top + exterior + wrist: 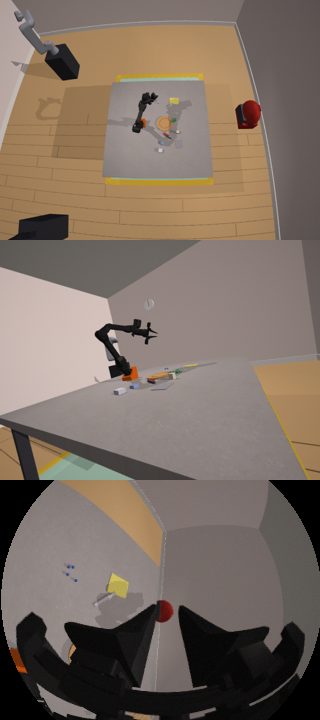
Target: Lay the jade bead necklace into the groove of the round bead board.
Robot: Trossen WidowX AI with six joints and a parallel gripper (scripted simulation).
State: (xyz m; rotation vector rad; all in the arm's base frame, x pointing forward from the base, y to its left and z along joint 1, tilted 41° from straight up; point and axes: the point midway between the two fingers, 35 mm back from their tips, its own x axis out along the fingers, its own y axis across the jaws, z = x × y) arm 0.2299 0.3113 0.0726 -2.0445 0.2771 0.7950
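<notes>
Right now my gripper tip is 32 cm above the round wooden bead board, 21 cm to the left of it and 6 cm short of it. From my gripper tip the other things lie so: beige cube: 34 cm to the right, 31 cm below, 21 cm ahead; then red-handled tool: 37 cm to the right, 32 cm below, 7 cm ahead; then yellow sheet: 32 cm below, 21 cm ahead, 9 cm to the left.
</notes>
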